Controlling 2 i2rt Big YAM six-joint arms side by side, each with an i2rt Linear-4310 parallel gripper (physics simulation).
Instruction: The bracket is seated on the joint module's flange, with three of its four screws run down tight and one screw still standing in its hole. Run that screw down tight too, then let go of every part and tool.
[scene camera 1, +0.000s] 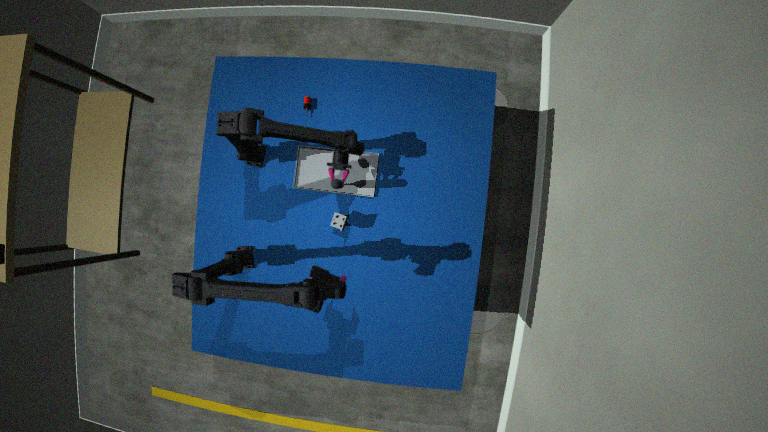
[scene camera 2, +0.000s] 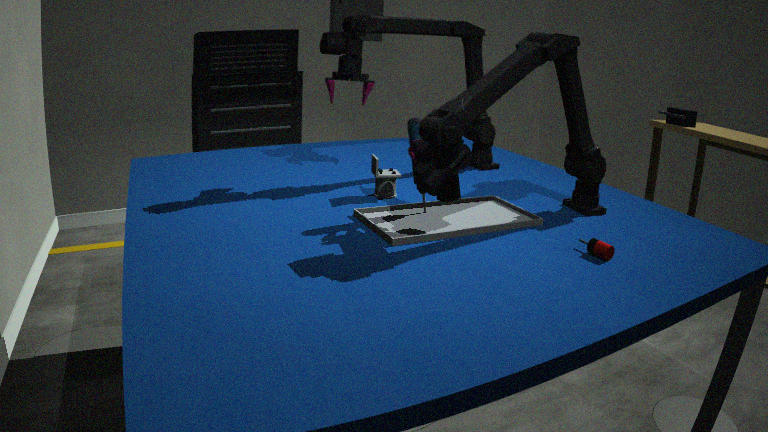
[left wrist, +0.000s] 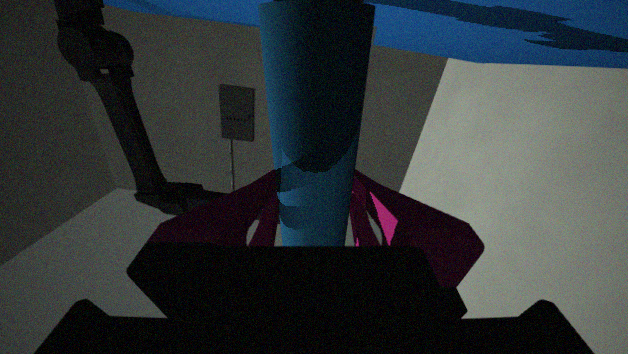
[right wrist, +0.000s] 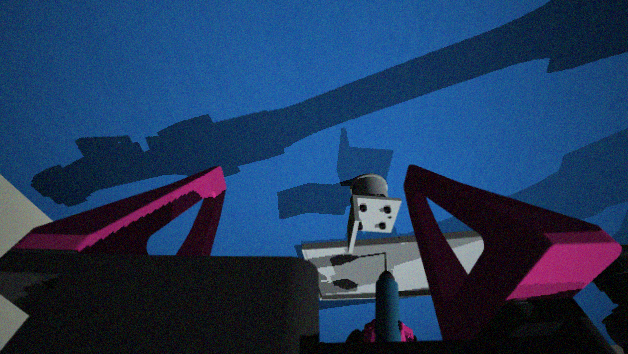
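Where they show: left gripper, fingertip midpoint: (scene camera 2: 416, 149) (left wrist: 314, 177) (right wrist: 387, 324); right gripper, fingertip midpoint: (scene camera 1: 333, 274) (scene camera 2: 347, 104) (right wrist: 314, 175); left arm's base, link origin: (scene camera 1: 257, 155) (scene camera 2: 584, 208); right arm's base, link origin: (scene camera 1: 245, 257) (scene camera 2: 480, 166).
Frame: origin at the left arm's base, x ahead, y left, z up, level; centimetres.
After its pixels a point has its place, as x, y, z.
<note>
The pale bracket (scene camera 1: 338, 220) {52.5, -23.1, 6.6} (scene camera 2: 374, 163) {56.4, -23.0, 9.3} (right wrist: 372, 220) {52.9, -22.4, 6.6} sits on top of the joint module (scene camera 2: 385, 188) {53.8, -20.7, 2.8} (right wrist: 371, 185) {52.8, -26.2, 2.8}, which stands upright on the table. Several dark screw heads show in its plate; which one stands higher is too small to tell. My left gripper (scene camera 1: 337, 179) {50.6, -7.8, 15.9} (left wrist: 314, 177) {50.6, -7.8, 15.9} is shut on the blue screwdriver (scene camera 2: 413, 128) {52.6, -5.5, 21.6} (left wrist: 317, 100) {49.7, -4.2, 10.9} (right wrist: 387, 305) {50.3, -8.4, 13.1}, held upright with its thin bit pointing down over the tray, beside the bracket and apart from it. My right gripper (scene camera 1: 326, 278) {58.8, -44.1, 23.2} (scene camera 2: 348, 102) {58.8, -44.1, 23.2} (right wrist: 314, 175) {58.8, -44.1, 23.2} is open and empty, high above the table and away from the module.
A shallow grey tray (scene camera 1: 296, 166) {23.6, -1.5, 1.4} (scene camera 2: 467, 234) {45.2, 11.7, 0.3} lies under the left gripper, close to the module. A red and black object (scene camera 1: 307, 100) {21.8, 32.7, 3.3} (scene camera 2: 604, 249) {22.4, 34.2, 2.6} with a thin metal end lies beyond the tray, on the left arm's side. The blue table (scene camera 1: 429, 322) {108.6, -64.5, 0.0} (scene camera 2: 257, 333) {95.5, 43.8, 0.0} carries both arms.
</note>
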